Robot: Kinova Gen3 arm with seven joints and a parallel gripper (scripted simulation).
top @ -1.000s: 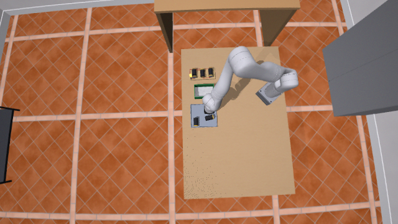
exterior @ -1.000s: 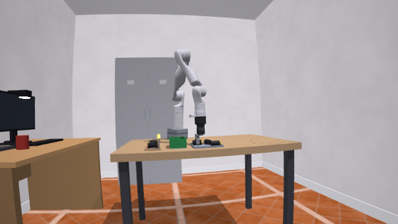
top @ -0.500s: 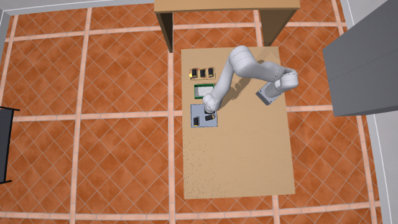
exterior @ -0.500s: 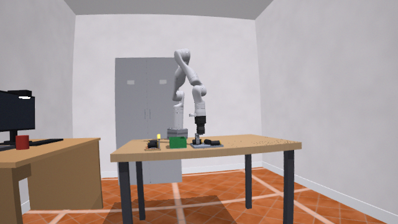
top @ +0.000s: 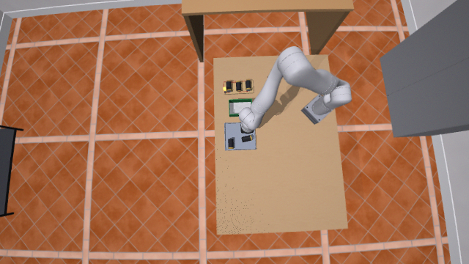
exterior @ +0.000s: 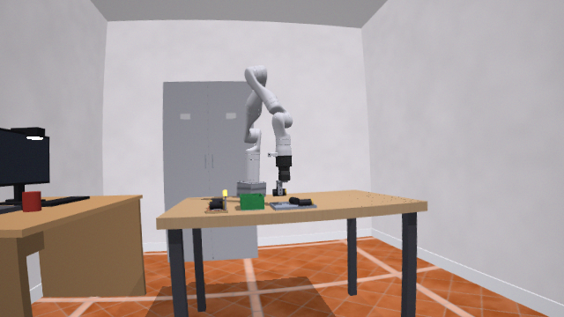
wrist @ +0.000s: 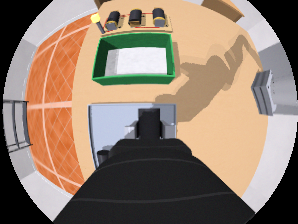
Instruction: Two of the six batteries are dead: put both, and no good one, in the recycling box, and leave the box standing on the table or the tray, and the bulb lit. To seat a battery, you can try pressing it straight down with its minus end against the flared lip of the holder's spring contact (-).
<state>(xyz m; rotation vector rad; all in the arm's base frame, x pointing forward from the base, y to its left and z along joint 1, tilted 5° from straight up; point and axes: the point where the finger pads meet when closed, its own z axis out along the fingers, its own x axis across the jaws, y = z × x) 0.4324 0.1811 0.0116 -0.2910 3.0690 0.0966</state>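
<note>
My hand is 130 mm to the left of the green recycling box, 60 mm short of it and 50 mm above it. From my hand the other things lie so: grey tray: 70 mm below, 60 mm to the left, 30 mm ahead.
</note>
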